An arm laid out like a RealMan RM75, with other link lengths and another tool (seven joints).
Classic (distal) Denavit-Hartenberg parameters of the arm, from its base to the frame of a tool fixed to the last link. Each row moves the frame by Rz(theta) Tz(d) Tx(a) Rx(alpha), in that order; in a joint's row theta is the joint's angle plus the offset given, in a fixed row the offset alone. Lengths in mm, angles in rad.
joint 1: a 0, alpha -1.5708, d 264.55, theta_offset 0
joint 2: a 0, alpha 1.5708, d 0, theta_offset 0
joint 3: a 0, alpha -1.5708, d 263.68, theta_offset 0
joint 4: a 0, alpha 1.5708, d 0, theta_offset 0
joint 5: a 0, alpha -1.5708, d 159.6, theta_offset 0
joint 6: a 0, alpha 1.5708, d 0, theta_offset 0
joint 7: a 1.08, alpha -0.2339, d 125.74, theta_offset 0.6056
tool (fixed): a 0, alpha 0, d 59.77, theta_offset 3.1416
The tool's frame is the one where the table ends.
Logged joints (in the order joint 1, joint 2, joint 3, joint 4, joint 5, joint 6, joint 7), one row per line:
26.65 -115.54 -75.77 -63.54 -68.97 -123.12 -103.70
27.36 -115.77 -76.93 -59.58 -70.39 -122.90 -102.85
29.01 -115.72 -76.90 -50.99 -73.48 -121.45 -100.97
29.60 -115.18 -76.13 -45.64 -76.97 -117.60 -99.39
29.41 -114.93 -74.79 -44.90 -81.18 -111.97 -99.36
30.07 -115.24 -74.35 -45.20 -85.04 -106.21 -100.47
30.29 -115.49 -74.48 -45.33 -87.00 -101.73 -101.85
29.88 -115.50 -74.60 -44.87 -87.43 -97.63 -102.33
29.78 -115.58 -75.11 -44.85 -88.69 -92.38 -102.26
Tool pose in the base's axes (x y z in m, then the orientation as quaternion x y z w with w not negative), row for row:
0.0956 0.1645 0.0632 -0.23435 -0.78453 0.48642 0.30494
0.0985 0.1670 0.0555 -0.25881 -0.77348 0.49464 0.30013
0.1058 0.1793 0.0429 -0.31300 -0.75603 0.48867 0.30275
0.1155 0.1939 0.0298 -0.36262 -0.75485 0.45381 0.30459
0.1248 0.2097 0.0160 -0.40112 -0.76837 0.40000 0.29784
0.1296 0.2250 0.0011 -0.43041 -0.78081 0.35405 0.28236
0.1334 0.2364 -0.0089 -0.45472 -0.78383 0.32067 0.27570
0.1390 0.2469 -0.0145 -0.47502 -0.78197 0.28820 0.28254
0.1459 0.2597 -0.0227 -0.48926 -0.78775 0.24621 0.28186
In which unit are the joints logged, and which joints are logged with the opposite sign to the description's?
The joints are logged in degrees. Opposite sign: joint 2, joint 7.
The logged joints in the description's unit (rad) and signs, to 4 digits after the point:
0.4651 2.0166 -1.3224 -1.1090 -1.2038 -2.1488 1.8099
0.4775 2.0206 -1.3427 -1.0399 -1.2285 -2.1450 1.7951
0.5063 2.0197 -1.3422 -0.8899 -1.2825 -2.1197 1.7623
0.5166 2.0103 -1.3287 -0.7966 -1.3434 -2.0525 1.7347
0.5133 2.0059 -1.3053 -0.7837 -1.4169 -1.9542 1.7342
0.5248 2.0113 -1.2977 -0.7889 -1.4842 -1.8537 1.7535
0.5287 2.0157 -1.2999 -0.7912 -1.5184 -1.7755 1.7776
0.5215 2.0159 -1.3020 -0.7831 -1.5259 -1.7040 1.7860
0.5198 2.0173 -1.3109 -0.7828 -1.5479 -1.6123 1.7848

